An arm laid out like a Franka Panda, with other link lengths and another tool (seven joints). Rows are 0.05 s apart.
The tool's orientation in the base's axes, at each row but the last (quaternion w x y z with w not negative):
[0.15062, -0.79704, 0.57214, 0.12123]
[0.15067, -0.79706, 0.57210, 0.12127]
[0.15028, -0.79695, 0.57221, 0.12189]
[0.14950, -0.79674, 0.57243, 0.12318]
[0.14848, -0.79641, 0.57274, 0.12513]
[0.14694, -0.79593, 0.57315, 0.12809]
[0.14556, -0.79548, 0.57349, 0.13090]
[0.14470, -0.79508, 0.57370, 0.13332]
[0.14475, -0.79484, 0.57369, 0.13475]
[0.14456, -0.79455, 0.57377, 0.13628]
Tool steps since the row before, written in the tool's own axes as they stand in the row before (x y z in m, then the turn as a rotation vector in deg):
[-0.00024, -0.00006, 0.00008, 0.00, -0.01, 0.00]
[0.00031, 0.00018, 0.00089, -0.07, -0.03, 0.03]
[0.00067, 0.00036, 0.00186, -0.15, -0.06, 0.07]
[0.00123, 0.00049, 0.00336, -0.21, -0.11, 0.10]
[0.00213, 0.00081, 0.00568, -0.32, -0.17, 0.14]
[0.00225, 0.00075, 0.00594, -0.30, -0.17, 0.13]
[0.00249, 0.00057, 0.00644, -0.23, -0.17, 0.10]
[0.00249, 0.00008, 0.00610, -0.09, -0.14, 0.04]
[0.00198, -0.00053, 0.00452, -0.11, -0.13, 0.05]
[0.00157, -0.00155, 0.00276, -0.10, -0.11, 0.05]
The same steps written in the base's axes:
[-0.00002, 0.00026, 0.00002, 0.01, 0.00, 0.00]
[-0.00009, 0.00001, -0.00096, 0.01, 0.08, 0.00]
[-0.00017, 0.00001, -0.00200, 0.01, 0.18, 0.00]
[-0.00016, 0.00005, -0.00361, 0.04, 0.25, 0.00]
[-0.00027, 0.00005, -0.00611, 0.06, 0.38, 0.00]
[-0.00023, 0.00007, -0.00639, 0.06, 0.36, 0.01]
[-0.00004, 0.00011, -0.00693, 0.09, 0.29, 0.01]
[0.00041, 0.00014, -0.00658, 0.10, 0.14, 0.01]
[0.00089, 0.00017, -0.00488, 0.09, 0.15, 0.01]
[0.00181, 0.00016, -0.00303, 0.07, 0.14, 0.00]

